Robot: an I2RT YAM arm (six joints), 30 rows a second.
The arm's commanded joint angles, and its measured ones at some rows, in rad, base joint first. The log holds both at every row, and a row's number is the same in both.
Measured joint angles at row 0:
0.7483 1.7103 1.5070 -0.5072 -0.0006 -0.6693
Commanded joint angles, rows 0 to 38:
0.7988 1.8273 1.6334 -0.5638 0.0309 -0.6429
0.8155 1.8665 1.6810 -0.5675 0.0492 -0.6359
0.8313 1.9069 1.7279 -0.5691 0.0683 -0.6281
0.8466 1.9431 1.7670 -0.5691 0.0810 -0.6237
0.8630 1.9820 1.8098 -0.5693 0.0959 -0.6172
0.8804 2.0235 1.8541 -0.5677 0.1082 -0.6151
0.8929 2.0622 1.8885 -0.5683 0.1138 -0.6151
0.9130 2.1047 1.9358 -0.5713 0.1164 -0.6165
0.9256 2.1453 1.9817 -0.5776 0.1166 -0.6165
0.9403 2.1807 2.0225 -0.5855 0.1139 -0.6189
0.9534 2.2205 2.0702 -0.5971 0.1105 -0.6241
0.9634 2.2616 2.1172 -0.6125 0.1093 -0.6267
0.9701 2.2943 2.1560 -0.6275 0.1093 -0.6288
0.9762 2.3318 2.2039 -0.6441 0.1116 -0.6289
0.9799 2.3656 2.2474 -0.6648 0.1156 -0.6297
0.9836 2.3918 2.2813 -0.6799 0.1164 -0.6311
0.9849 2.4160 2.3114 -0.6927 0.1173 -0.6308
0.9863 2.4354 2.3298 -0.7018 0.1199 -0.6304
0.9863 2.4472 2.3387 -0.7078 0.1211 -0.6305
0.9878 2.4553 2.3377 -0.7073 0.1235 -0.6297
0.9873 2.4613 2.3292 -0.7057 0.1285 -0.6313
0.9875 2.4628 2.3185 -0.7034 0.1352 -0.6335
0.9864 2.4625 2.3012 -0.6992 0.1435 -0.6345
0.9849 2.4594 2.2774 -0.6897 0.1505 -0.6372
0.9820 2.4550 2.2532 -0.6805 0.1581 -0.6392
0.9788 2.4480 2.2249 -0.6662 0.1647 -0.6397
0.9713 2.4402 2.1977 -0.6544 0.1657 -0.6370
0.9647 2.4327 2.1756 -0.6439 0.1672 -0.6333
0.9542 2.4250 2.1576 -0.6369 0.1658 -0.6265
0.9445 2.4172 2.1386 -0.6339 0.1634 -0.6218
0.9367 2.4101 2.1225 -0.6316 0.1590 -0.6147
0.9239 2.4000 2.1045 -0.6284 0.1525 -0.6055
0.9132 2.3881 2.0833 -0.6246 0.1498 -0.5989
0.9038 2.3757 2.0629 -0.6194 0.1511 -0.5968
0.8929 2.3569 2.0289 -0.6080 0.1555 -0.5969
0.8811 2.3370 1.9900 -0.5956 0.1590 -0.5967
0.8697 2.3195 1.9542 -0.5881 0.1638 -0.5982
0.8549 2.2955 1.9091 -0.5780 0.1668 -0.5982
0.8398 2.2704 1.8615 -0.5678 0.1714 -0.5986
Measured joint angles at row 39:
0.8970 2.3009 1.9701 -0.4946 0.1230 -0.6266
